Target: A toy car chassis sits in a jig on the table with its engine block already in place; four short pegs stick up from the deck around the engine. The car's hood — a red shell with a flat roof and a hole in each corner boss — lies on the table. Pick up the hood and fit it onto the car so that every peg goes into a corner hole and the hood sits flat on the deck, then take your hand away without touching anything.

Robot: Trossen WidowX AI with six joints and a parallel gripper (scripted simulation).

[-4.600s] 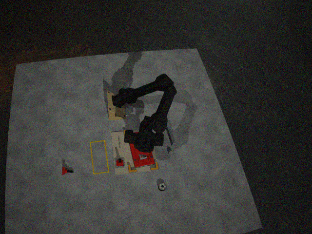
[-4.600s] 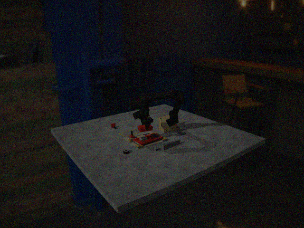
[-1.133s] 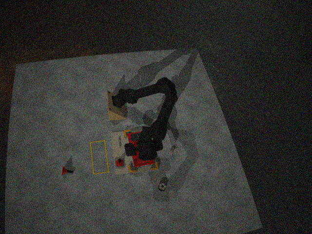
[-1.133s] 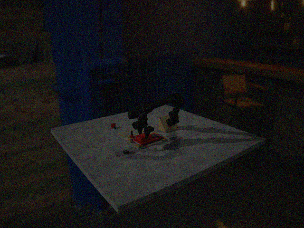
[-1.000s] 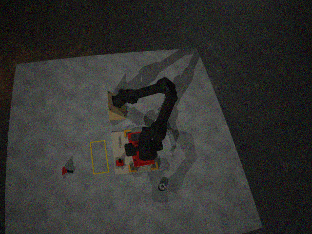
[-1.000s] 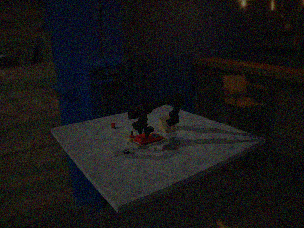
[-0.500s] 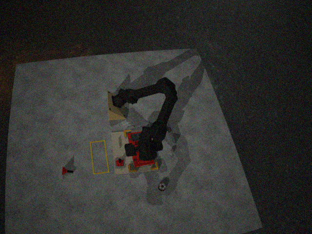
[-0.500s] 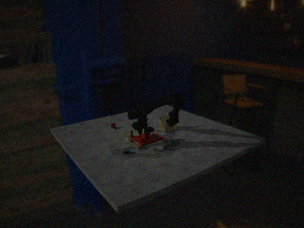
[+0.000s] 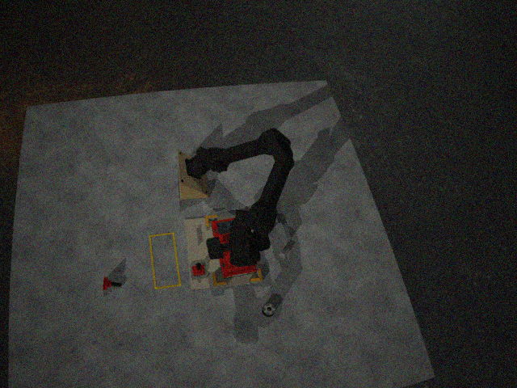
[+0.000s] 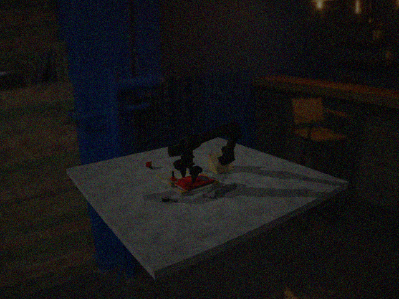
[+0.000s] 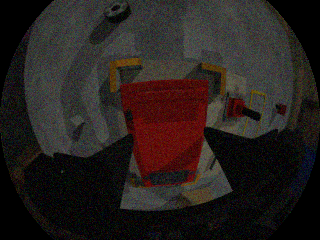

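Right now the red hood is right at my gripper tip. Round my gripper tip: grey engine block 10 mm below; then cream jig plate 30 mm behind, 30 mm to the right, 30 mm below; then grey bar 110 mm behind, 180 mm to the left, 20 mm below.
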